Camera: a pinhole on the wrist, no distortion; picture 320 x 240 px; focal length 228.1 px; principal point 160.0 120.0 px. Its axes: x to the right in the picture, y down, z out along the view. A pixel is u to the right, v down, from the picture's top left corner.
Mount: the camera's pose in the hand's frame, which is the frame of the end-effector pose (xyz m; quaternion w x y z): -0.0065 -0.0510 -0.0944 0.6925 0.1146 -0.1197 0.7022
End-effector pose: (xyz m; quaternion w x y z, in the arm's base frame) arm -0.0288 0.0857 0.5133 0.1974 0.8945 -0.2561 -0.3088
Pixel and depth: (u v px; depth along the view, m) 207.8 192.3 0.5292
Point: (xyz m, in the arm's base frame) -0.3968 0.1992 0.2098
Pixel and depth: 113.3 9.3 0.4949
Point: 0.0079 0.1256 0.0016
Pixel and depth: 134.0 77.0 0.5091
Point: -0.1190 0.1772 0.0654
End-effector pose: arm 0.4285 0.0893 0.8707 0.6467 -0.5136 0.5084 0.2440
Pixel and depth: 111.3 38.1 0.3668
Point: 0.7704 0.1855 0.8487
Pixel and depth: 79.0 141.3 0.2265
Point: 0.6250 0.1089 0.9754
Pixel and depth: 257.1 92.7 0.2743
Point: 0.5447 0.2594 0.8530
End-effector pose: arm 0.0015 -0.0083 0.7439 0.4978 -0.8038 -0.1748 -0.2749
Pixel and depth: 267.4 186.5 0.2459
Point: -0.0281 0.1582 0.6482
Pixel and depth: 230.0 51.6 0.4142
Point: 0.1463 0.3257 0.7395
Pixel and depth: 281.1 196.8 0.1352
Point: -0.0412 0.0542 0.7105
